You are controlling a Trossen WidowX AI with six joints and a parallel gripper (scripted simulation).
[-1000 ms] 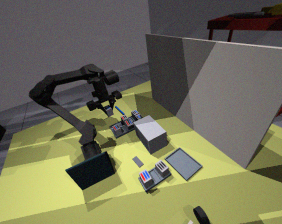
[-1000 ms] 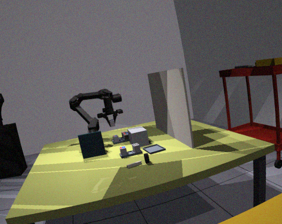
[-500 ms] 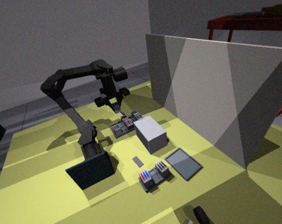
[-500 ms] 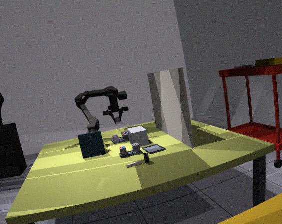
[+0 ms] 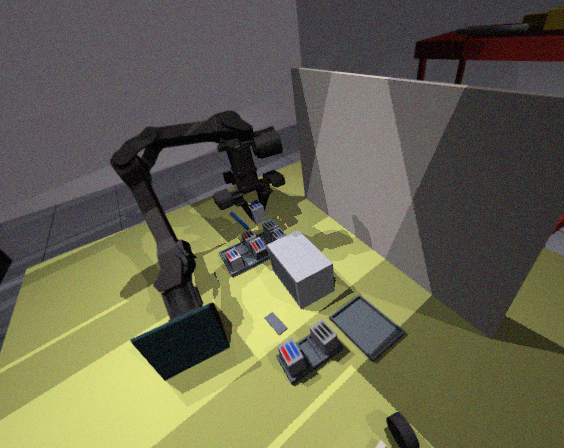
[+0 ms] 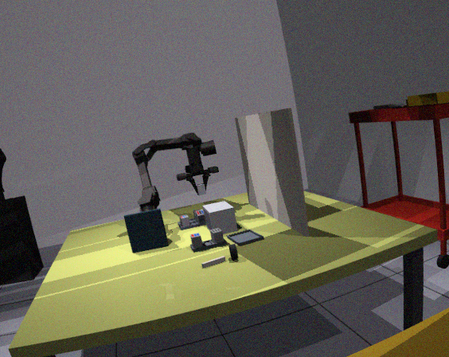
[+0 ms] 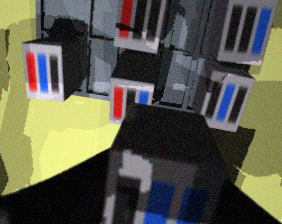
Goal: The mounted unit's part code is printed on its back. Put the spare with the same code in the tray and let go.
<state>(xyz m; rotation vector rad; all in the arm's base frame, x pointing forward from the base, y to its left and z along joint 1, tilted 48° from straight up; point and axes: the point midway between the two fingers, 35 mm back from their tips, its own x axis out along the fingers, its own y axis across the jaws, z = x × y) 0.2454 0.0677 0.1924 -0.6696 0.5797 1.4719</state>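
Now: gripper tip 90 mm short of the flat grey tray, 350 mm to the left of it and 140 mm above it. From my gripper tip the other things lie so: grey mounted unit (40 mm ahead, 140 mm to the right, 90 mm below); then grey spare block (20 mm above); then grey board (280 mm ahead, 140 mm to the right, 80 mm above).
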